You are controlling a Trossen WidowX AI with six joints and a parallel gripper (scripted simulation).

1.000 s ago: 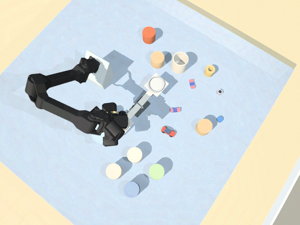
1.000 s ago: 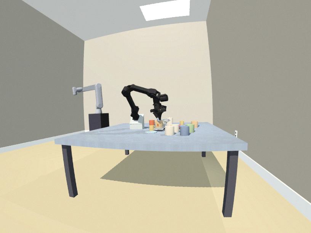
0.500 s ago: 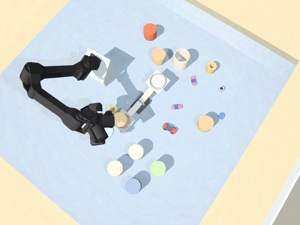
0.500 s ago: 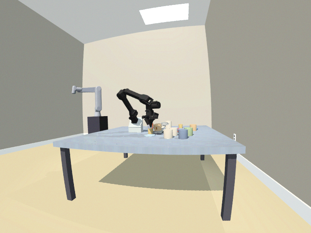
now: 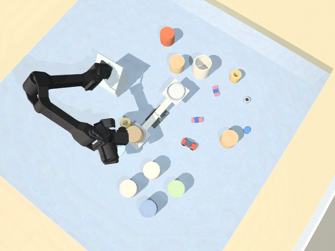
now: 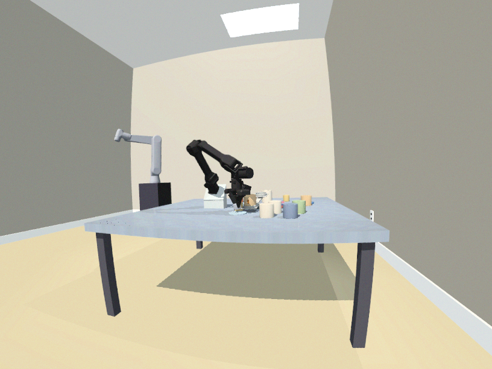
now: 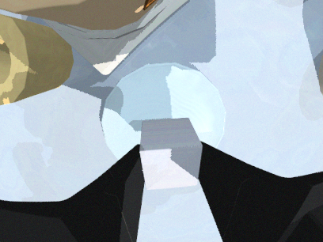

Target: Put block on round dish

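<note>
Now: the pale blue round dish 30 mm below my gripper tip. From my gripper tip the other things lie so: blue cup (280 mm ahead, 120 mm to the right); tan cup (70 mm to the left, 50 mm ahead, 30 mm above); grey-white block (10 mm above).
</note>
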